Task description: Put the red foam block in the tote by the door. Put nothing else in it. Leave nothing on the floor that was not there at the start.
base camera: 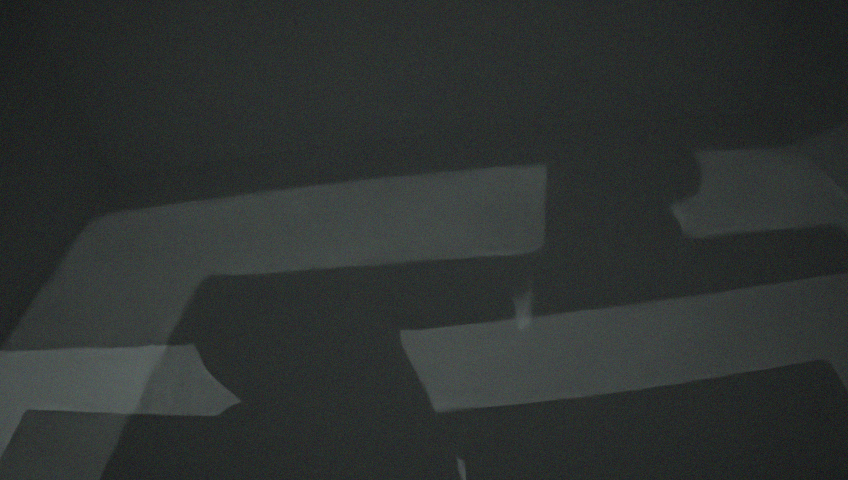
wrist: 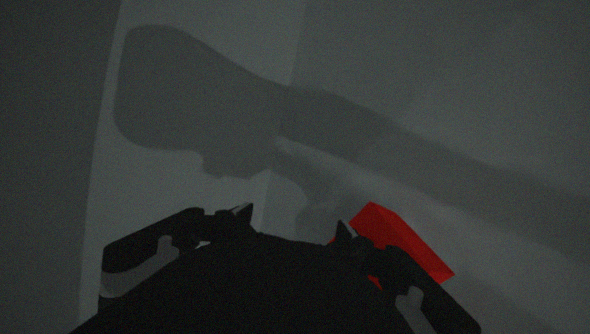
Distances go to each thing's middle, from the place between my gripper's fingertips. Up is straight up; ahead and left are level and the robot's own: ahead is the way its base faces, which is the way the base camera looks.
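Labels:
Relative to the red foam block (wrist: 384, 227), my hand is 4 cm above, 2 cm to the right and 7 cm past.

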